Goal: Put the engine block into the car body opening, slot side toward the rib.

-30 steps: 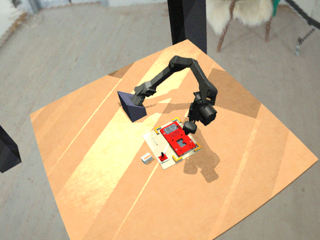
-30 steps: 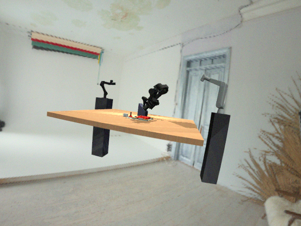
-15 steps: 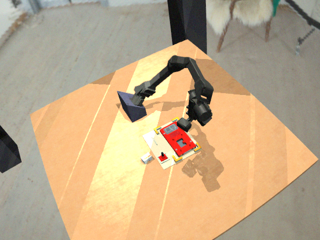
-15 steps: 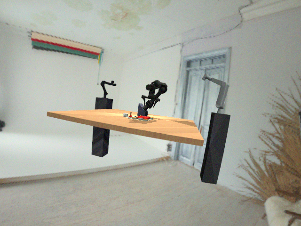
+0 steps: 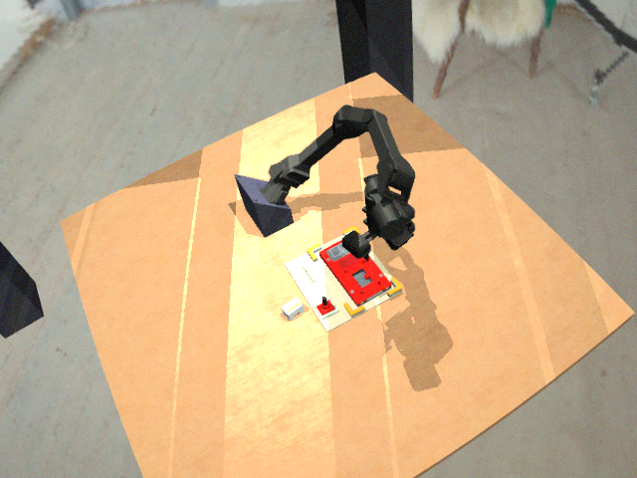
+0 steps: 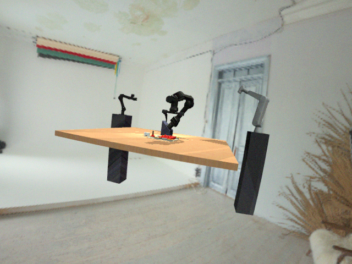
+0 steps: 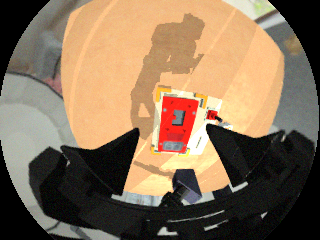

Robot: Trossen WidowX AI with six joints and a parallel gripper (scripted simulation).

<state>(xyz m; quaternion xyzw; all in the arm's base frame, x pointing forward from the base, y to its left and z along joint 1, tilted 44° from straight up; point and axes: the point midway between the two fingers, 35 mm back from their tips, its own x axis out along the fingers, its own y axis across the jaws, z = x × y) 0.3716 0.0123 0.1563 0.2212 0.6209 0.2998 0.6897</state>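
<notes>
The engine block is 24 cm to the right of my gripper tip, 14 cm below it and 6 cm behind it. From my gripper tip the other things lie so: black upright stick (16 cm to the right, 12 cm below, 2 cm behind).
</notes>
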